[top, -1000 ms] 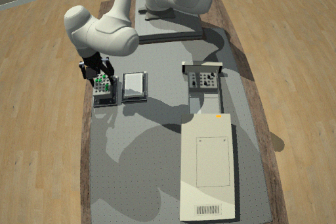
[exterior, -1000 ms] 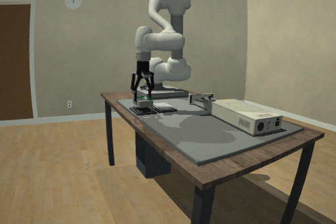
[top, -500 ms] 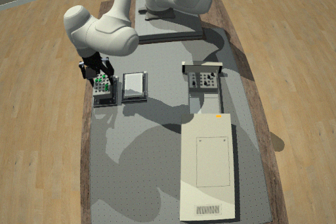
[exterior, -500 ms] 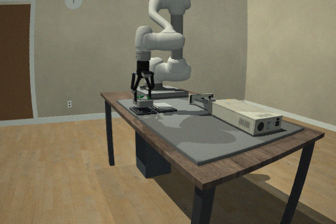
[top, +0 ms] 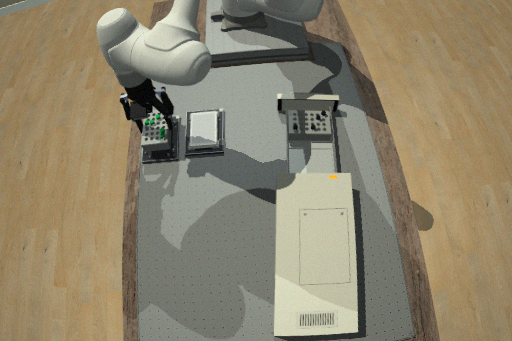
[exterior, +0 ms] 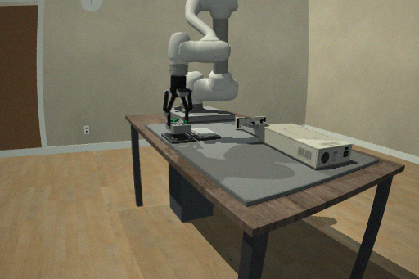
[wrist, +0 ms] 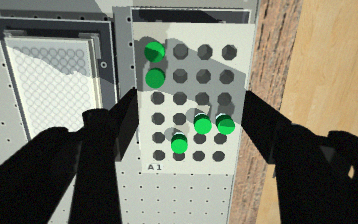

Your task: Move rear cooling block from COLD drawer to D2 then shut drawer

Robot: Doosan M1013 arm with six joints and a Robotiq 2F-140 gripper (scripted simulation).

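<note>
Right now the deck slot D2 is 9 cm below my hand. Round my hand: cooler COLD 45 cm to the left, 23 cm ahead, 5 cm below; then cooling block 47 cm to the left, 6 cm below, 1 cm ahead.
</note>
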